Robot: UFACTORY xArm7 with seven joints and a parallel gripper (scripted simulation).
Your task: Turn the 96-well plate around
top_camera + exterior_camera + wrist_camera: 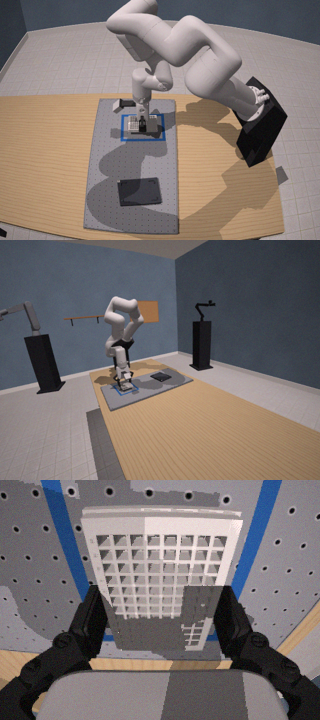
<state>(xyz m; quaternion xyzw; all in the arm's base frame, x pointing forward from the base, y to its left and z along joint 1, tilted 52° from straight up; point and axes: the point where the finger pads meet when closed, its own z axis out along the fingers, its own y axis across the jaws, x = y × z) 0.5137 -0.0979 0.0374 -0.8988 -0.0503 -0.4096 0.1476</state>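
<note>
Now: the dark plate nest N1 8 cm behind my hand, 32 cm to the left of it and 3 cm below it. The rest, counted from my hand: white 96-well plate: 1 cm below.
</note>
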